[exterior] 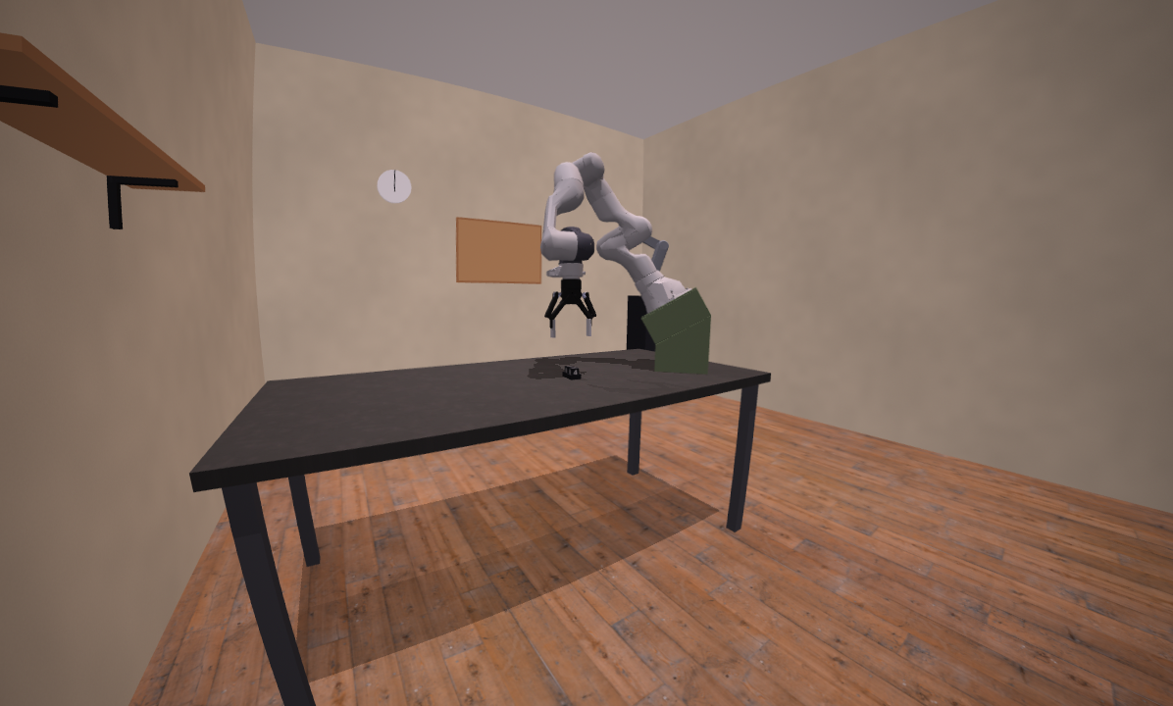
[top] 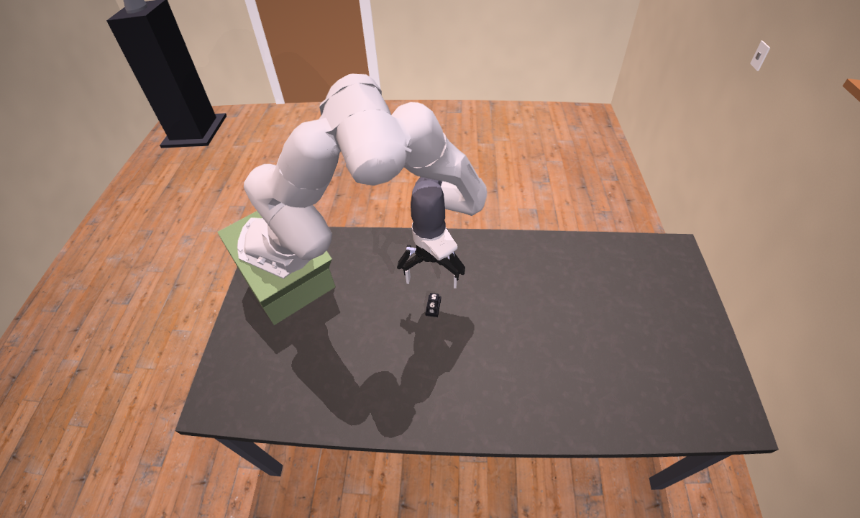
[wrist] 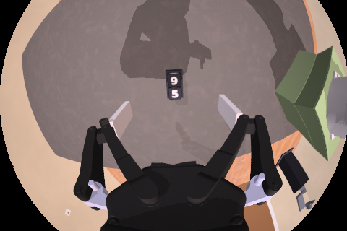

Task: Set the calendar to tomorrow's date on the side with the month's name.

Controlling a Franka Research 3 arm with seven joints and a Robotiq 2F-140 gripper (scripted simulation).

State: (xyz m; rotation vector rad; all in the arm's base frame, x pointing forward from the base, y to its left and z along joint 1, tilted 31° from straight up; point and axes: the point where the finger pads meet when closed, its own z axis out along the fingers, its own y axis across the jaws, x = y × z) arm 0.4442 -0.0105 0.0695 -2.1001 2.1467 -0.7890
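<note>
Right now my hand is 140 mm above the dark date cube and 10 mm to the left of it. From my hand the other things lie so: black tray: 150 mm below, 10 mm to the left.
</note>
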